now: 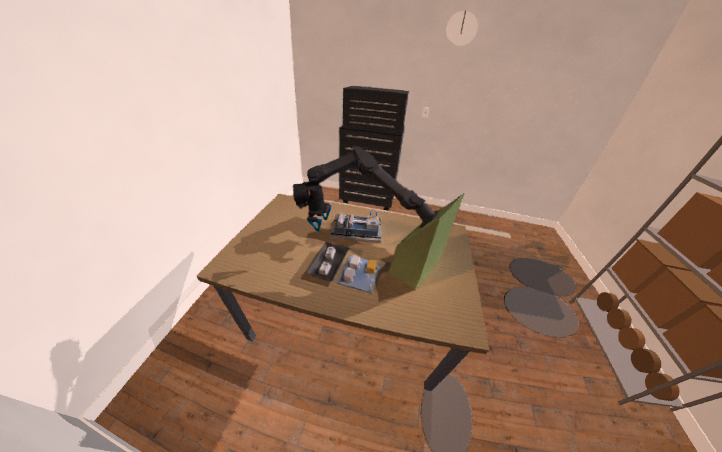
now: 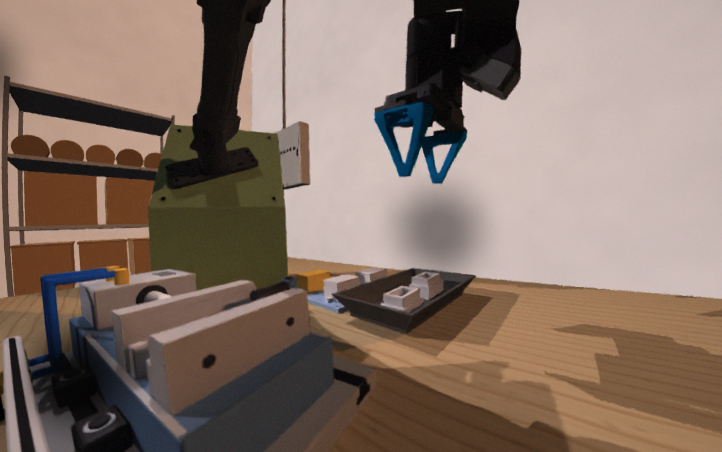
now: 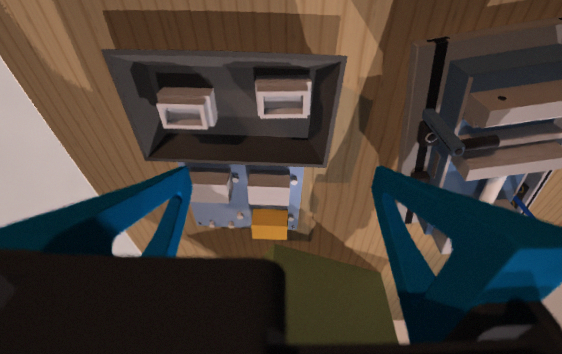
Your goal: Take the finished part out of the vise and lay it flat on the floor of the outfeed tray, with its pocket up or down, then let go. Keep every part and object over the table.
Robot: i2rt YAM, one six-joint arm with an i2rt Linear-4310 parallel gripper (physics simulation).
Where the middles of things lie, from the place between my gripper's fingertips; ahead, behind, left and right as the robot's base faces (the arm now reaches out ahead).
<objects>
My gripper is now 26 cm past the brass block (image 3: pixel 266 223), 18 cm above it and 10 cm to the right of it.
</objects>
